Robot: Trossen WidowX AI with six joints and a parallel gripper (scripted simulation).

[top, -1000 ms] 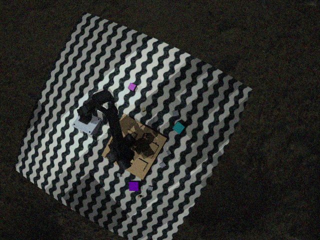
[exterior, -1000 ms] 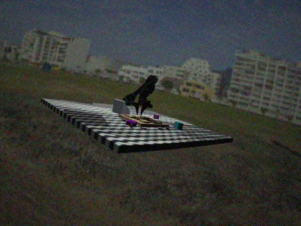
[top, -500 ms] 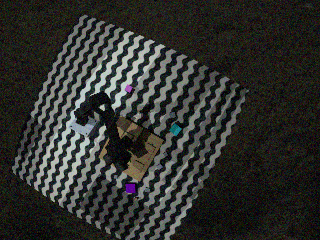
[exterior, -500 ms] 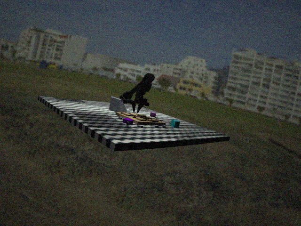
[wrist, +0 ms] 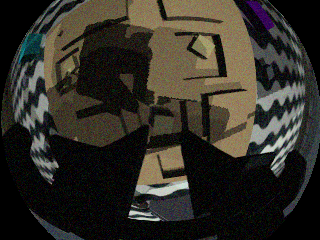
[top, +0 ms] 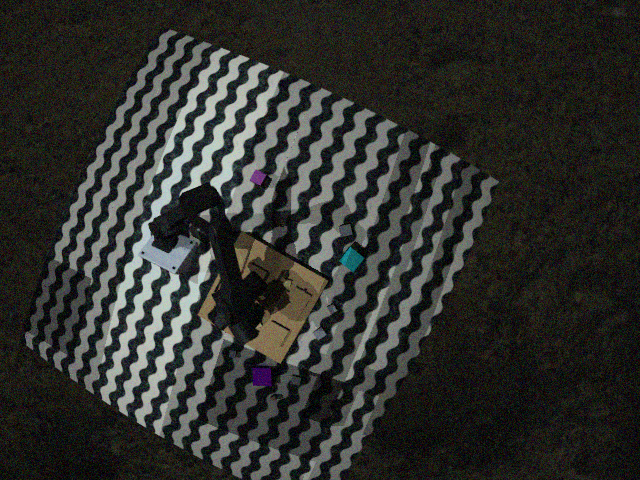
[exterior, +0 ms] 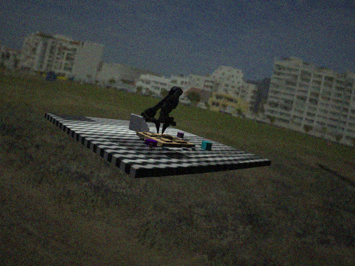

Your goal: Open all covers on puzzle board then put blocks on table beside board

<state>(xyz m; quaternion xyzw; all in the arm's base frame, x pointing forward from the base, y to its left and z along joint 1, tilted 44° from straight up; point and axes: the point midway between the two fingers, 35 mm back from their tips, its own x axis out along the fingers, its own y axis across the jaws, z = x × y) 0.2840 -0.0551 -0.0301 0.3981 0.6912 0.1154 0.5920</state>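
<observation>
The tan puzzle board lies 50 mm ahead of my gripper tip and 20 mm below it. From my gripper tip the other things lie so: grey bit 300 mm to the left, 200 mm ahead, 30 mm below; teal block 250 mm ahead, 220 mm to the left, 10 mm below; purple block 210 mm to the right, 140 mm ahead, 30 mm below.
</observation>
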